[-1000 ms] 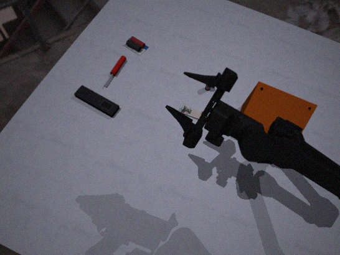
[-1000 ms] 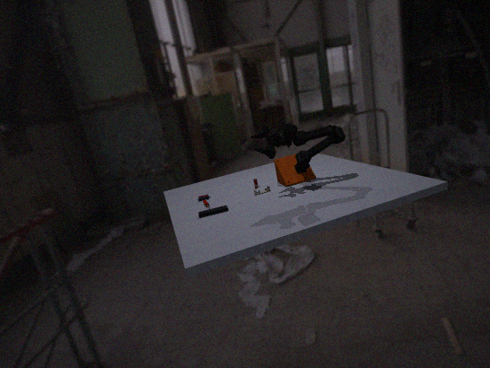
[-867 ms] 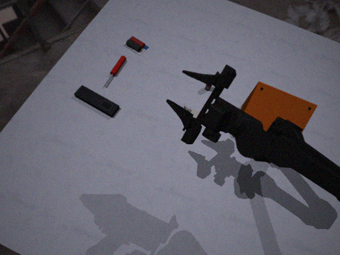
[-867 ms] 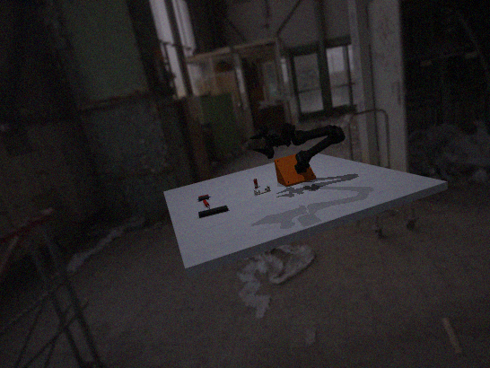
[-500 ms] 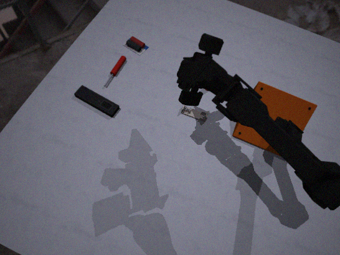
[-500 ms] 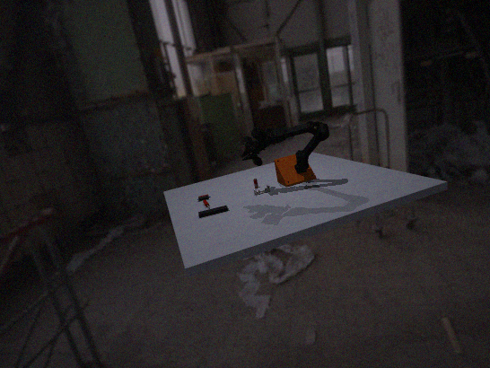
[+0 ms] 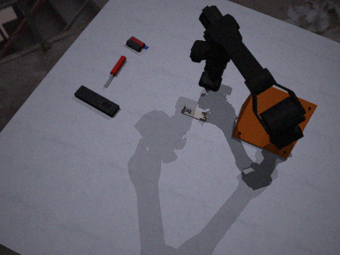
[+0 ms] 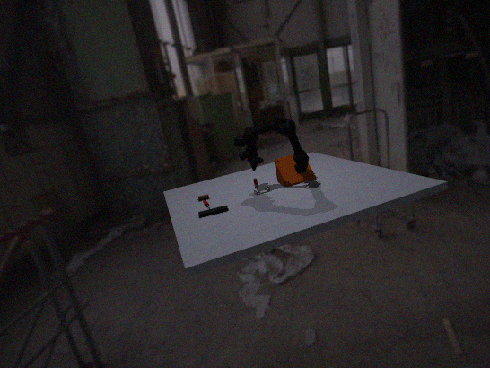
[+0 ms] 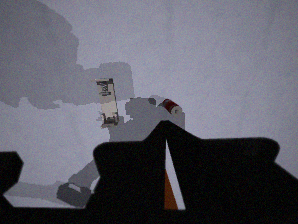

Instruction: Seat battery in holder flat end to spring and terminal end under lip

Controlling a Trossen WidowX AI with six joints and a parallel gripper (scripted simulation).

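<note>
The battery is 9 cm below my gripper tip, 4 cm to the right of it and 1 cm behind it. The rest, counted from my gripper tip: red-handled screwdriver: 33 cm ahead, 11 cm below, 9 cm to the left; black bar: 32 cm ahead, 22 cm to the left, 11 cm below.
</note>
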